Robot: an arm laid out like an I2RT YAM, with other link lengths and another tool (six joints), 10 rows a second.
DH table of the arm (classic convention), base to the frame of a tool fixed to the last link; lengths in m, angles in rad. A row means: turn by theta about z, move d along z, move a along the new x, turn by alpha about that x. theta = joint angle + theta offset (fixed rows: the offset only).
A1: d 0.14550, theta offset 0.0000, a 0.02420, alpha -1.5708
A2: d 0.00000, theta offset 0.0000, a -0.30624, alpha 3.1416
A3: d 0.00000, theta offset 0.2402, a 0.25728, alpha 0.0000
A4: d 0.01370, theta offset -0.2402, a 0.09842, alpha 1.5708
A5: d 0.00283, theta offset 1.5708, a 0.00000, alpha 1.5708
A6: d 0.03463, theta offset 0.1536, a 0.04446, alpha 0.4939
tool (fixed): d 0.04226, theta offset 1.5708, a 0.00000, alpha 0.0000
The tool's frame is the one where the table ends.
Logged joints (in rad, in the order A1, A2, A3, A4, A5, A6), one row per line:
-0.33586, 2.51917, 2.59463, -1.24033, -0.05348, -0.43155
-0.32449, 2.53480, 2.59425, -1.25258, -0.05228, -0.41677
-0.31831, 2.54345, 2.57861, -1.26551, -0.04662, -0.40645
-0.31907, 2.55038, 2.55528, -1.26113, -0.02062, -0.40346
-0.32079, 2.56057, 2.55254, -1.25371, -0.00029, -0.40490
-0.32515, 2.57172, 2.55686, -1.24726, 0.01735, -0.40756
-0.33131, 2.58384, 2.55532, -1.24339, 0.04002, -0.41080
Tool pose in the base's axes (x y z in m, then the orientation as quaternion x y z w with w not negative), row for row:
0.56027, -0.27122, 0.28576, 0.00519, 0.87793, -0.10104, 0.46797
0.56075, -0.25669, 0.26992, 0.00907, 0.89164, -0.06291, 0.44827
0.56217, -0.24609, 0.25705, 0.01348, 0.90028, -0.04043, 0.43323
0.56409, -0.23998, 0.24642, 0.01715, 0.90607, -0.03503, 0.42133
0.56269, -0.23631, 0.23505, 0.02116, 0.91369, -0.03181, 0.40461
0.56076, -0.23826, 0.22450, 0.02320, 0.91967, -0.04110, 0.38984
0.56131, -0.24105, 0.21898, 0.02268, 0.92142, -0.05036, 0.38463
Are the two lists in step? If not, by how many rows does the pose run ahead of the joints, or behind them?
The pose runs 2 rows behind the joints: the pose in row i belongs to the joints in row i - 2.
